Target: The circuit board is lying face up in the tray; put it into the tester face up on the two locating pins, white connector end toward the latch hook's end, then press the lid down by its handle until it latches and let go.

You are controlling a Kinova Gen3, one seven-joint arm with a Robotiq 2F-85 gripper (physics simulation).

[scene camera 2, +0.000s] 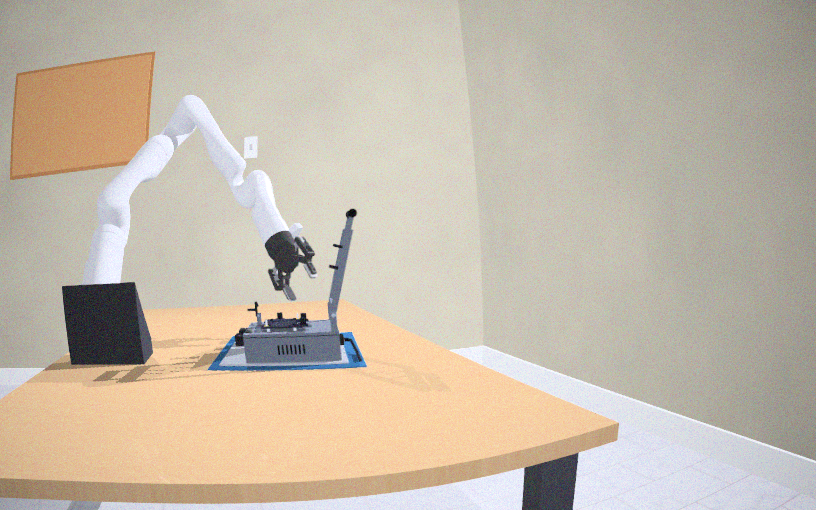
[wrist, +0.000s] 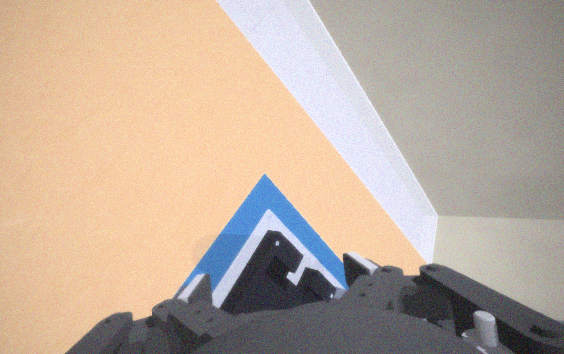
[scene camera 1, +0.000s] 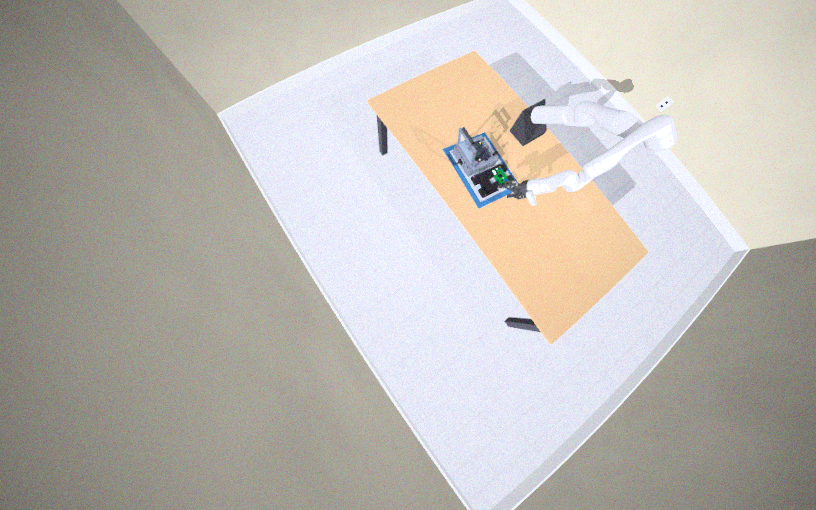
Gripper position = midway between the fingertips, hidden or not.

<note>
My gripper (scene camera 2: 303, 289) is open, with nothing in its grasp. Also in view: a lid (scene camera 2: 339, 269).
My gripper is seen too in the wrist view (wrist: 279, 278).
</note>
